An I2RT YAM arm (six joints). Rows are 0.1 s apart.
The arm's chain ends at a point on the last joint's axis. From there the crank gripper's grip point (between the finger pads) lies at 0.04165 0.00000 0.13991 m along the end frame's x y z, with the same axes.
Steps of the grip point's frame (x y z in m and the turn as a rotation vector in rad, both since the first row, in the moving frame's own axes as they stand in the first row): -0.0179, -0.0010, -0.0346, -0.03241, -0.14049, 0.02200; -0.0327, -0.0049, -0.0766, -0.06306, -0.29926, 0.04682; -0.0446, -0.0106, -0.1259, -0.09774, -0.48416, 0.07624; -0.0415, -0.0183, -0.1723, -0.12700, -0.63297, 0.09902; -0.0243, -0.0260, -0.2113, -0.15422, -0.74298, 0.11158
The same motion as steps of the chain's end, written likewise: 0.0022, -0.0063, -0.0390, -0.03241, -0.14049, 0.02200; 0.0106, -0.0149, -0.0823, -0.06306, -0.29926, 0.04682; 0.0258, -0.0252, -0.1284, -0.09774, -0.48416, 0.07624; 0.0500, -0.0361, -0.1684, -0.12700, -0.63297, 0.09902; 0.0821, -0.0465, -0.2006, -0.15422, -0.74298, 0.11158
